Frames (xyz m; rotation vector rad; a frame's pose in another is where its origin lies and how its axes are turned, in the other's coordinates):
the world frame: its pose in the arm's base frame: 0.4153 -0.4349 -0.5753 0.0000 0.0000 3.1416
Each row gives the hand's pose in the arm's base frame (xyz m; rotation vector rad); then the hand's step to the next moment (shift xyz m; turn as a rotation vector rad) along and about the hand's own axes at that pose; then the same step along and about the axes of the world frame.
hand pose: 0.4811 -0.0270 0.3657 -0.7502 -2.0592 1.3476
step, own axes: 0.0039 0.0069 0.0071 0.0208 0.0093 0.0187
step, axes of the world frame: 0.0067 -0.0007 -0.0082 0.0262 -0.0064 -0.0118
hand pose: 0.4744 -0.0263 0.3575 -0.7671 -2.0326 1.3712
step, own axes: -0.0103 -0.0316 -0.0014 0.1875 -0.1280 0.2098
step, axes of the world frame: -0.0034 0.0164 0.0287 0.2969 0.0333 0.0792
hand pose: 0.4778 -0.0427 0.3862 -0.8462 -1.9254 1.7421
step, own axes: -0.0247 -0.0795 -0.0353 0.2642 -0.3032 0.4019
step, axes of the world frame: -0.0284 -0.0066 0.0856 0.5088 0.1297 0.2181
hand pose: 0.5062 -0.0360 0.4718 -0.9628 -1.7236 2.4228
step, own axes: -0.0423 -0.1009 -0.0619 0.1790 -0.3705 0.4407
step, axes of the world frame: -0.0314 -0.0772 0.0941 0.4806 0.1664 0.3237
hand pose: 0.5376 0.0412 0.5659 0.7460 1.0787 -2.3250
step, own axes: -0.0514 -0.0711 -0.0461 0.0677 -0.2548 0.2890
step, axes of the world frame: -0.0076 -0.0873 0.0463 0.2855 0.0931 0.2507
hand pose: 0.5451 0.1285 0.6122 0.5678 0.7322 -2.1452
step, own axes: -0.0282 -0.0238 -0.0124 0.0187 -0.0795 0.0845
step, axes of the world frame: 0.0002 -0.0358 0.0153 0.0868 0.0240 0.0755
